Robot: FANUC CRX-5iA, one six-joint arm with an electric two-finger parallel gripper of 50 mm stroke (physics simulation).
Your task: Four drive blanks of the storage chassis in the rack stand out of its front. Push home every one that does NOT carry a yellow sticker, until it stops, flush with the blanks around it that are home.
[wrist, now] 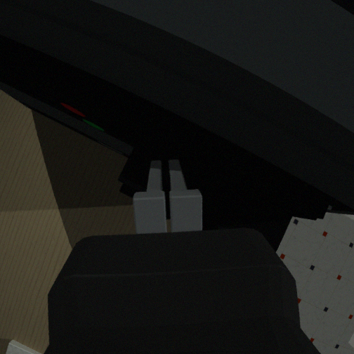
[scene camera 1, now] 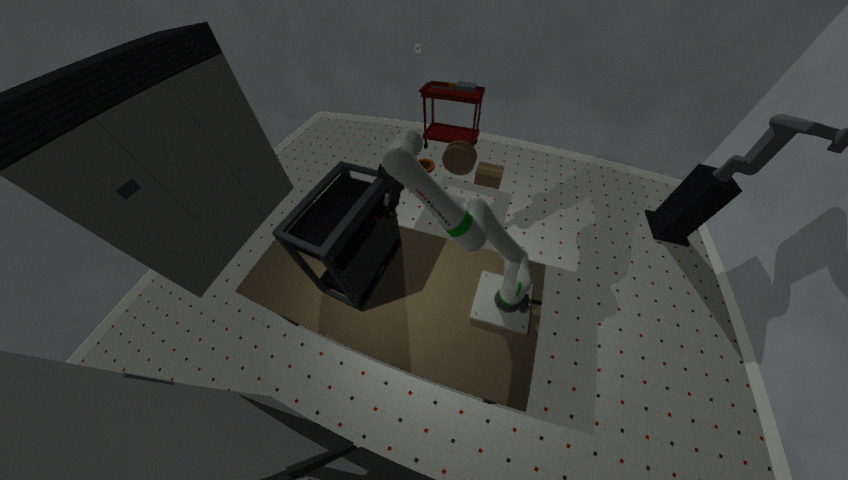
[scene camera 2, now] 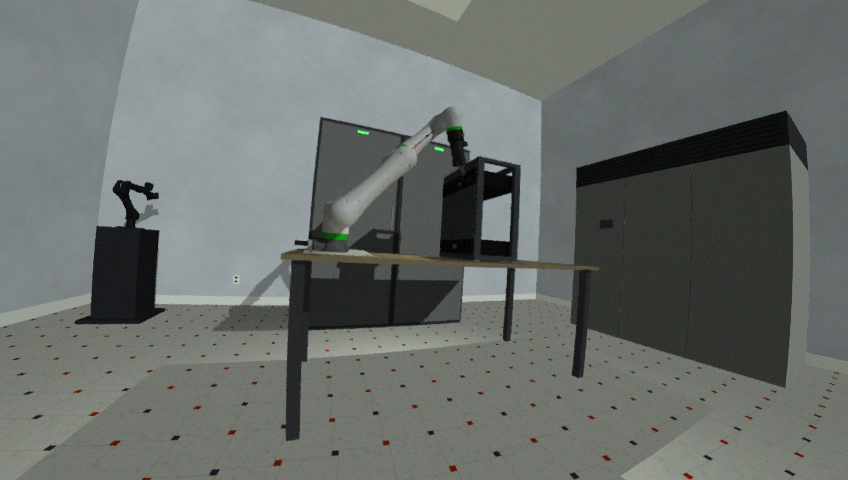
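Seen in the pictures: gripper, between the fingertips: point(scene camera 1: 385, 204) point(scene camera 2: 463, 176); arm's base, origin of its link: point(scene camera 1: 507, 300) point(scene camera 2: 333, 250).
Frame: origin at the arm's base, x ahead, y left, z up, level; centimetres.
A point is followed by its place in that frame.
Note:
The dark rack point(scene camera 1: 300, 242) {x 90.3, y 25.1, z 57.7 cm} point(scene camera 2: 478, 208) {x 72.1, y -22.0, z 28.0 cm} stands on the table. The storage chassis point(scene camera 2: 452, 185) {x 73.0, y 8.1, z 47.2 cm} sits high in it. In the wrist view its front is almost black, with a red mark point(wrist: 72, 109) and a green mark point(wrist: 93, 125) at left. A dark blocky shape point(wrist: 129, 167) juts out just left of the fingertips; I cannot tell if it is a blank. My gripper point(scene camera 1: 390, 212) {x 69.2, y -10.0, z 48.4 cm} point(scene camera 2: 461, 170) {x 69.2, y -10.0, z 48.4 cm} point(wrist: 165, 177) is shut and empty, pointing down close at the chassis front. Individual blanks, any yellow sticker and any contact with the fingertips cannot be made out.
The rack's thick top bar point(wrist: 225, 95) crosses the wrist view just beyond the fingers. The wooden table point(scene camera 1: 440, 333) {x 32.1, y 27.3, z -1.2 cm} point(scene camera 2: 404, 258) {x 29.4, y -23.7, z -1.2 cm} point(wrist: 30, 260) carries the arm's white base plate point(scene camera 1: 487, 315) {x 9.8, y 11.8, z 0.7 cm}. A red cart point(scene camera 1: 434, 93), a cardboard box point(scene camera 1: 489, 175) and tall cabinets point(scene camera 1: 172, 160) point(scene camera 2: 654, 249) stand away from the table.

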